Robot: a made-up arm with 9 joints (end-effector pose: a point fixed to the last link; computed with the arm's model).
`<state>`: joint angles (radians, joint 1 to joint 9).
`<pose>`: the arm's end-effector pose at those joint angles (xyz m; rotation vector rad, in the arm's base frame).
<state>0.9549 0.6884 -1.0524 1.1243 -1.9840 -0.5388 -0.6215 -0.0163 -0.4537</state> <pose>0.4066 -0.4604 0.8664 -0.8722 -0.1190 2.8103</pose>
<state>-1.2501 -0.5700 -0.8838 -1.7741 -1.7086 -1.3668 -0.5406 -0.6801 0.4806</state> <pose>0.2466 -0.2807 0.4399 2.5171 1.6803 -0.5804</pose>
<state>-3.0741 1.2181 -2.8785 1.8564 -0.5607 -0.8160 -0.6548 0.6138 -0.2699</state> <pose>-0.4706 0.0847 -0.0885 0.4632 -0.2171 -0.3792</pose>
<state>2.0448 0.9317 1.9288 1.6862 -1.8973 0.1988 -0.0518 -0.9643 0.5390</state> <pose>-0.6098 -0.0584 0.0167 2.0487 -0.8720 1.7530</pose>
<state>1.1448 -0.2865 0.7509 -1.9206 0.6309 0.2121 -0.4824 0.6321 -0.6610</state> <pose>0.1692 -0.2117 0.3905 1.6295 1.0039 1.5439</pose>
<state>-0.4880 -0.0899 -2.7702 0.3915 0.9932 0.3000 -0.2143 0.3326 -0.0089</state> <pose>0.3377 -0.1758 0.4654 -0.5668 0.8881 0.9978</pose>
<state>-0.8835 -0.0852 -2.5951 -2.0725 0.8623 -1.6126 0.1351 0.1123 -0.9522</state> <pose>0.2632 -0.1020 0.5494 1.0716 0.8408 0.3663</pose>
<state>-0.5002 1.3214 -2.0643 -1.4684 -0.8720 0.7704 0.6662 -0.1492 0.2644</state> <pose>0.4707 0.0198 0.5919 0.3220 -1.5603 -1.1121</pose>
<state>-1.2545 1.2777 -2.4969 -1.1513 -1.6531 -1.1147 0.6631 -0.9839 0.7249</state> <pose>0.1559 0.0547 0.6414 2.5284 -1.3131 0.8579</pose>
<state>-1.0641 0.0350 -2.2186 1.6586 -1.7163 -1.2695 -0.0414 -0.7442 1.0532</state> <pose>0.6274 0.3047 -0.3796 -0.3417 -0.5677 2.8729</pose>
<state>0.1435 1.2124 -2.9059 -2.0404 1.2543 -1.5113 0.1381 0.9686 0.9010</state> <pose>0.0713 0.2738 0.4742 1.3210 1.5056 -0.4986</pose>
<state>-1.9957 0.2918 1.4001 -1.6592 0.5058 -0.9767 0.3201 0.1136 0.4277</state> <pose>-0.1680 -0.2428 0.2912 -2.7901 0.2417 0.2676</pose>
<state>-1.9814 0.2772 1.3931 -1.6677 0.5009 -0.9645 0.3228 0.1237 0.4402</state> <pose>-0.1679 -0.2407 0.2876 -2.7752 0.2597 0.2493</pose>
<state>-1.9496 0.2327 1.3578 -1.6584 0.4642 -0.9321 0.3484 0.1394 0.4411</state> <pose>-0.1863 -0.2340 0.2691 -2.7338 0.3680 0.2062</pose>
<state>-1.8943 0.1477 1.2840 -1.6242 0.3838 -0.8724 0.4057 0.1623 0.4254</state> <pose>-0.2255 -0.2156 0.2283 -2.6340 0.5869 0.1516</pose>
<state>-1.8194 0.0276 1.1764 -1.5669 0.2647 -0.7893 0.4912 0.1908 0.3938</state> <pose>-0.2732 -0.1759 0.1661 -2.4451 0.8666 0.1320</pose>
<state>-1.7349 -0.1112 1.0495 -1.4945 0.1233 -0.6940 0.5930 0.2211 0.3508</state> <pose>-0.3114 -0.1108 0.0956 -2.1746 1.1178 0.1849</pose>
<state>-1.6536 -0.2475 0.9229 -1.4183 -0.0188 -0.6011 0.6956 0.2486 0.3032</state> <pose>-0.3297 -0.0297 0.0364 -1.8782 1.2743 0.3011</pose>
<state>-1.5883 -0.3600 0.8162 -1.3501 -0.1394 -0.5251 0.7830 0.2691 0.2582</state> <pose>-0.3316 0.0478 0.0006 -1.6243 1.3353 0.4334</pose>
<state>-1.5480 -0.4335 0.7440 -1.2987 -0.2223 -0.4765 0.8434 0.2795 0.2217</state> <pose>-0.3278 0.1043 -0.0146 -1.4539 1.3459 0.5355</pose>
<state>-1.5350 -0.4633 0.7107 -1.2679 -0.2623 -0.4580 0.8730 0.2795 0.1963</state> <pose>-0.3264 0.1332 -0.0189 -1.3743 1.3503 0.5874</pose>
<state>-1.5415 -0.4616 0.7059 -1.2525 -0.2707 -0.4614 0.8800 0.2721 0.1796</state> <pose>-0.3291 0.1415 -0.0194 -1.3590 1.3637 0.5995</pose>
